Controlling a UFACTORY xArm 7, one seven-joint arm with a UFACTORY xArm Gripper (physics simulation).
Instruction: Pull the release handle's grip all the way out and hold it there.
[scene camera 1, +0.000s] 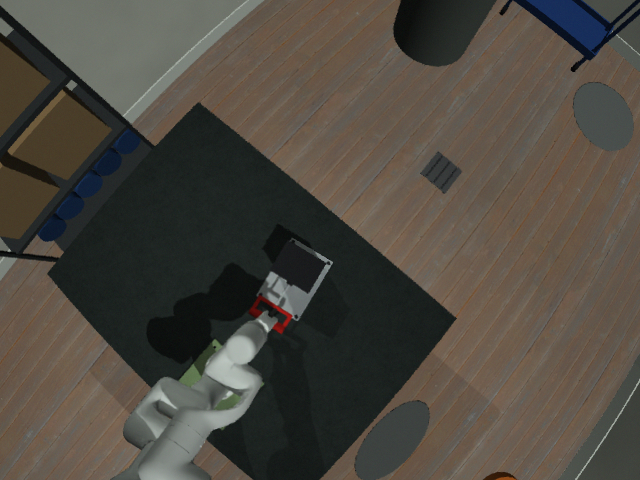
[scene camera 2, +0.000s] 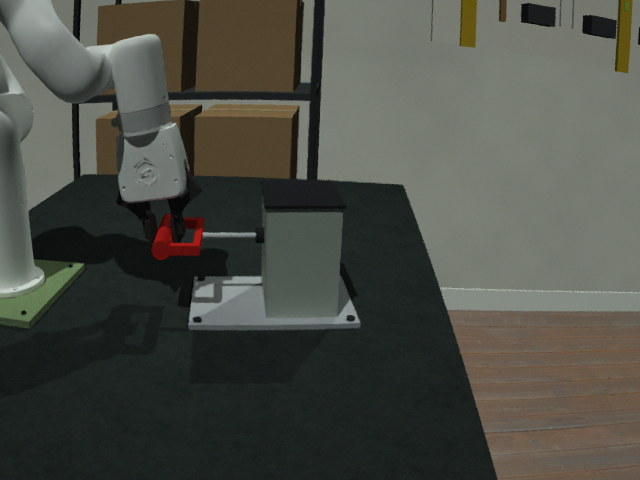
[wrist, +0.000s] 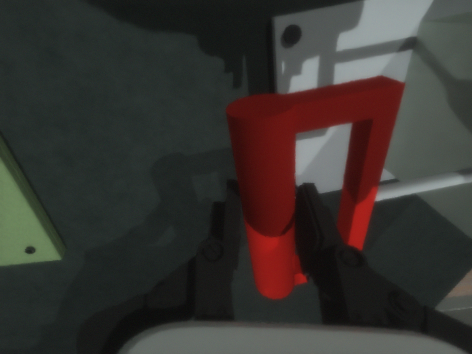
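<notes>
The release handle's red grip is a frame with a thick round bar on the side away from the housing. A pale rod joins it to a black collar on the grey-green housing. A long stretch of rod shows between grip and collar. My gripper is shut on the round bar, one finger outside the frame and one through its opening. The grip hangs level above the table. In scene camera 1 my arm hides the fingertips.
The housing stands on a light base plate bolted to the dark table. My arm's green mounting plate is on the side facing the grip. A shelf rack with cardboard boxes stands behind.
</notes>
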